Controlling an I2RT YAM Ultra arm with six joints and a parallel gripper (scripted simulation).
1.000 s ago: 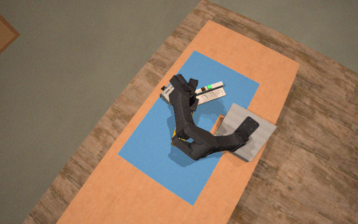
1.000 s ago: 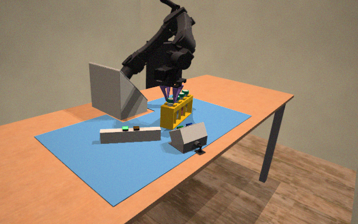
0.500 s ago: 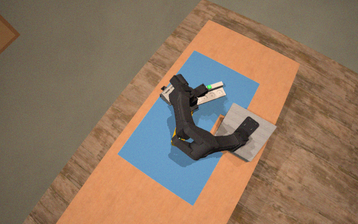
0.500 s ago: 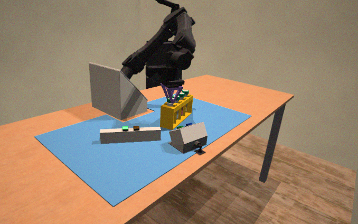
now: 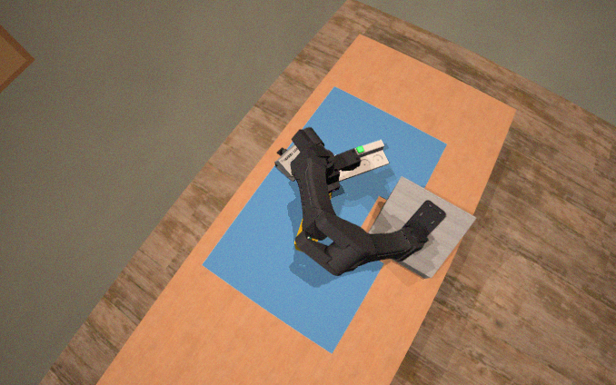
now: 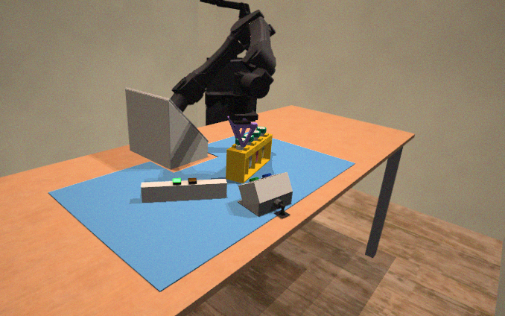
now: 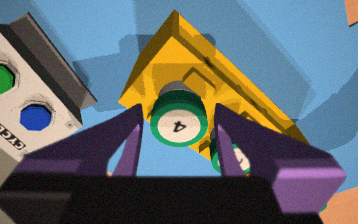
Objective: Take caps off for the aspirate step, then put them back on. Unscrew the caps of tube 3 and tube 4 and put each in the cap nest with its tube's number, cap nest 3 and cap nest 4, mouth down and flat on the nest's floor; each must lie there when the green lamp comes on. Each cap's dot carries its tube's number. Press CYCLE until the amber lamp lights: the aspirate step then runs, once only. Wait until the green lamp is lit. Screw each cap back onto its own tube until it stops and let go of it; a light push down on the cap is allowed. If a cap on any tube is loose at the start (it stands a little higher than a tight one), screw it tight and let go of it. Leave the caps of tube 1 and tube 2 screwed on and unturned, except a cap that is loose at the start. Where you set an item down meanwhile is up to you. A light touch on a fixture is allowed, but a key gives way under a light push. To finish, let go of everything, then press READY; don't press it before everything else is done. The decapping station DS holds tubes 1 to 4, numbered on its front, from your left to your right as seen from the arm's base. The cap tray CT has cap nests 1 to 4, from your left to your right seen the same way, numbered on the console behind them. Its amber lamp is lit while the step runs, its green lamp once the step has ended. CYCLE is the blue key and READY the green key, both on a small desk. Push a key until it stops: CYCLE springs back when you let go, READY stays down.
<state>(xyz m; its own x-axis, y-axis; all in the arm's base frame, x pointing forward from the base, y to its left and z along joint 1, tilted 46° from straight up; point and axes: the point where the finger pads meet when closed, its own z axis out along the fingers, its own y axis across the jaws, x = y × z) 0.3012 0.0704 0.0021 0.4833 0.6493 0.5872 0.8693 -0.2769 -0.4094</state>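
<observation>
Now: the cap 4 right at my hand. Round my hand: cap 3: 5 cm to the left, 2 cm behind; blue key: 14 cm ahead, 5 cm below, 3 cm to the right; cap 2: 10 cm to the left, 4 cm behind.
</observation>
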